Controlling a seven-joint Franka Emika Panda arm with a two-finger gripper.
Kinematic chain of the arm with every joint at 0, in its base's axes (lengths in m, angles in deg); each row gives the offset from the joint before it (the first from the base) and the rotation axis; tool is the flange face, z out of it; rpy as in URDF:
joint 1: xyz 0 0 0.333 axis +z
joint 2: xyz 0 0 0 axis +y
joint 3: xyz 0 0 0.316 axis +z
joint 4: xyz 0.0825 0 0 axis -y
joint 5: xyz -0.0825 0 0.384 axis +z
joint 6: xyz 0 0 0 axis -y
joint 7: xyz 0.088 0 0 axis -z
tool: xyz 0 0 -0.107 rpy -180 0 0
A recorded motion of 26 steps. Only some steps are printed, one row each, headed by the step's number.
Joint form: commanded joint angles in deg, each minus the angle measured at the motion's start. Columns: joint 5, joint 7, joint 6, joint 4, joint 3, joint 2, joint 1.
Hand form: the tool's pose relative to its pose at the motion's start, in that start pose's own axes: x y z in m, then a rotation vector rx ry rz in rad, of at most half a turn. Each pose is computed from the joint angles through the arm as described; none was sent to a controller.
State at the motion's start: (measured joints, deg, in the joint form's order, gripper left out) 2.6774 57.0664 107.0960 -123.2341 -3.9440 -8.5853 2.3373
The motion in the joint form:
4: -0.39 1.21 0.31 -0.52 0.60 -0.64 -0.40
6: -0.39 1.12 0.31 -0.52 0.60 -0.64 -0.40
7: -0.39 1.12 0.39 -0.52 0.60 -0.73 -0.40
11: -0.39 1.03 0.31 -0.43 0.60 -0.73 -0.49
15: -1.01 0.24 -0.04 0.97 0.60 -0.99 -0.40
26: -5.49 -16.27 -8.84 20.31 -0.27 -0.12 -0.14
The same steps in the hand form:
4: -0.0026 0.0017 -0.0013 0.0021 0.0106 0.0157
6: -0.0026 0.0017 -0.0013 0.0021 0.0106 0.0141
7: -0.0027 0.0018 -0.0022 0.0046 0.0121 0.0140
11: -0.0021 0.0021 -0.0028 0.0050 0.0120 0.0139
15: -0.0016 0.0004 -0.0161 0.0186 0.0328 -0.0057
26: 0.0075 -0.0027 -0.1590 0.0931 0.2025 -0.2960

